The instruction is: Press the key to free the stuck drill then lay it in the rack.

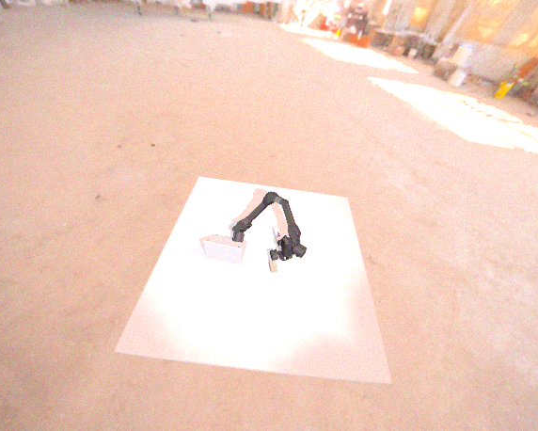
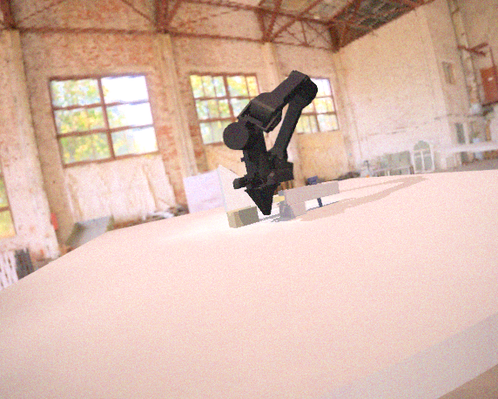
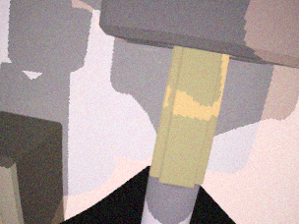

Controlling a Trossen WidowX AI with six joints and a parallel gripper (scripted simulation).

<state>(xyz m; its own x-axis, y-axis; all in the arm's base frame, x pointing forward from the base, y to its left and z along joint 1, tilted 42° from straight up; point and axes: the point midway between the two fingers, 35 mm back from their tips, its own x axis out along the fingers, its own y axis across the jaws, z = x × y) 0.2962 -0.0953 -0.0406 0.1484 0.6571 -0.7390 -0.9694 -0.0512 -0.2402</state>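
Now: the yellow drill 50 mm to the left of my gripper tip, 30 mm above it and 10 mm behind it. From my gripper tip the other things lie so: long pale block 140 mm to the left, 30 mm behind, 20 mm above; tan rack 70 mm behind, 40 mm to the right; blue-violet key 160 mm to the left, 30 mm behind, 30 mm above.
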